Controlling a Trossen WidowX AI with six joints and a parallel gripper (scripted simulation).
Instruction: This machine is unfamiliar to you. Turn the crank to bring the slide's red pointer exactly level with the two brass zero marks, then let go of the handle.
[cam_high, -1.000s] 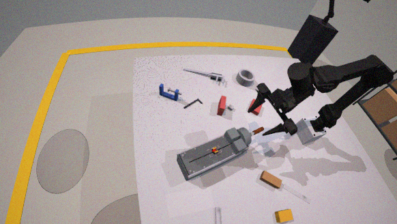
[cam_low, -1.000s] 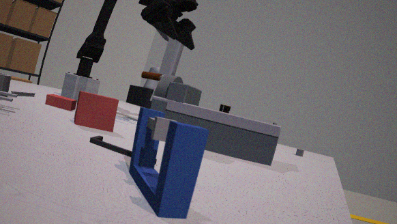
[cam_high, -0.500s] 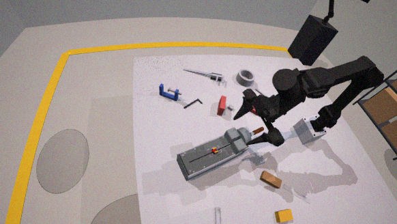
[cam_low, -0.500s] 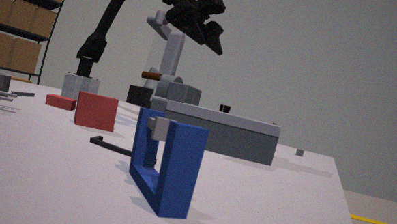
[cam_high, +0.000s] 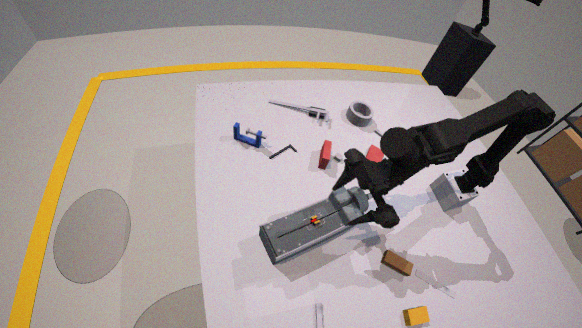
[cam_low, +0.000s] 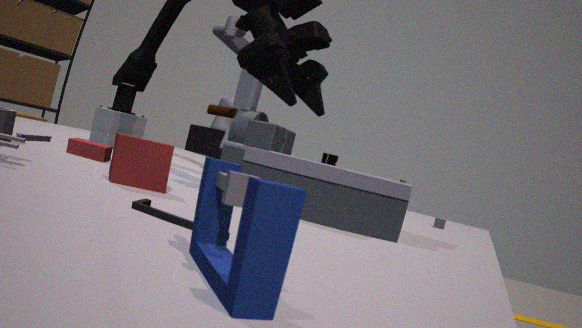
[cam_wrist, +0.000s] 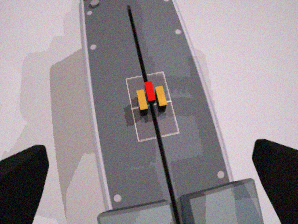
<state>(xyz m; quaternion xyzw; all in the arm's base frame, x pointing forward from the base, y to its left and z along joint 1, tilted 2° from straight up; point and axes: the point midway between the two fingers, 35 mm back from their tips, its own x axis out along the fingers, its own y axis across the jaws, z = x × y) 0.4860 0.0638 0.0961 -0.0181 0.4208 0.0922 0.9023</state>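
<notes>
Now: gripper tip 13 cm past the crank handle, 5 cm to the left of it and 2 cm above it. The rest, counted from my gripper tip: tan block: 19 cm behind, 13 cm to the left, 13 cm below; then red pointer: 5 cm ahead, 1 cm to the left, 6 cm below; then black hex key: 8 cm ahead, 27 cm to the right, 14 cm below.
</notes>
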